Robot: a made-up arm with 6 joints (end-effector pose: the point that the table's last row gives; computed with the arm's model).
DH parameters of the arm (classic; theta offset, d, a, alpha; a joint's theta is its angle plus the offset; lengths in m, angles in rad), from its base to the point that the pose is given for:
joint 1: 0 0.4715 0 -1.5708
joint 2: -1.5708 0 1.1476 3.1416
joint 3: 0 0 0 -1.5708
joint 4: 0 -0.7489 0 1.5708
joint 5: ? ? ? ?
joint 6: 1.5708 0 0 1.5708
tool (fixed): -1.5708 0 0 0
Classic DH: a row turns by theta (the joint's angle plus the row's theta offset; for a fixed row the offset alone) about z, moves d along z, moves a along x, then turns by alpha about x.
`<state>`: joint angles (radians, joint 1 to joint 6).
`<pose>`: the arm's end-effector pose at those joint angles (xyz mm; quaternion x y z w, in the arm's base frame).
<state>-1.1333 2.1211 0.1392 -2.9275 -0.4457 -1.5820</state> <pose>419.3 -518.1 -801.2 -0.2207 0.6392 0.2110 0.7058</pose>
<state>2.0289 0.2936 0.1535 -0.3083 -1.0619 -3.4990</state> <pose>-331.5 1025.9 1416.1 0.4379 0.6433 -0.5347 0.3293</pose>
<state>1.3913 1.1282 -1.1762 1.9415 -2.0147 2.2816</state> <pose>57.4 649.4 304.3 0.0986 -0.0316 0.1937 0.9756</pose>
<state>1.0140 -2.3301 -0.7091 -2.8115 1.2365 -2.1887</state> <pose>-563.5 -611.4 432.1 -0.3612 -0.3069 0.2107 0.8550</pose>
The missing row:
joint 5: 0 0.1641 0 -1.5708
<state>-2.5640 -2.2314 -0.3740 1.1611 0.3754 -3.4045</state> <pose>1021.8 744.0 443.1 -0.1387 -0.4761 -0.1125 0.8611</pose>
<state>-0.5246 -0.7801 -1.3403 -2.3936 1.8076 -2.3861</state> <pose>-140.6 220.3 794.8 -0.1632 0.9550 0.0592 0.2407</pose>
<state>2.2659 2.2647 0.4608 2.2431 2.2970 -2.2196</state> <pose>-612.7 575.2 -1020.7 0.3672 -0.7925 -0.0235 0.4863</pose>
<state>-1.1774 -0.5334 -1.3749 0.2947 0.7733 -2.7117</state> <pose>-163.8 -15.0 933.0 0.8468 -0.4321 -0.1807 0.2521</pose>
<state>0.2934 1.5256 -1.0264 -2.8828 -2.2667 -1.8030</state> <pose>433.3 296.6 141.9 -0.5363 -0.0216 0.2747 0.7978</pose>
